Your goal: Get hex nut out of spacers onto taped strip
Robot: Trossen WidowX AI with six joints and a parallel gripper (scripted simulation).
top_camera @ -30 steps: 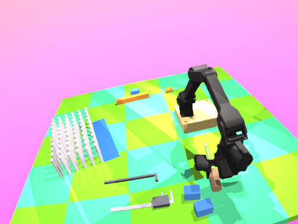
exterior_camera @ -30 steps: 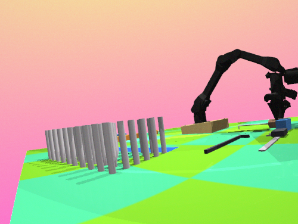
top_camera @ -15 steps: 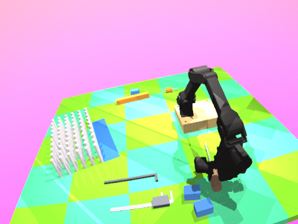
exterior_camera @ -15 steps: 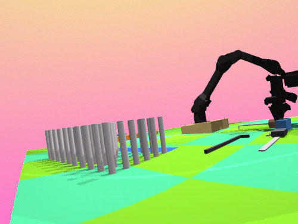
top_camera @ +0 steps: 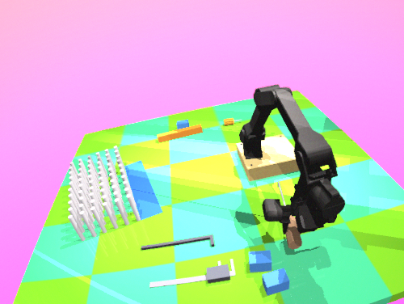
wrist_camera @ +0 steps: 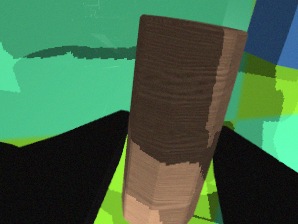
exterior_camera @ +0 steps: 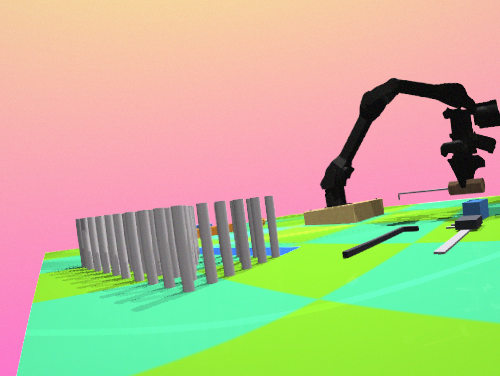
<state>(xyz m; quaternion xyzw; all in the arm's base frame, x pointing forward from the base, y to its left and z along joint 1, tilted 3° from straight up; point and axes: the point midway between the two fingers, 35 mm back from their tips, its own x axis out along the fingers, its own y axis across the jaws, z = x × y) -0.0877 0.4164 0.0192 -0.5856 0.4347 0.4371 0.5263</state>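
Now: the wooden-handled hook tool 110 mm to the right of my gripper tip. Also, from my gripper tip: blue taped strip (530 mm ahead, 340 mm to the right, 60 mm below); orange bar (720 mm to the right, 420 mm ahead, 50 mm below).
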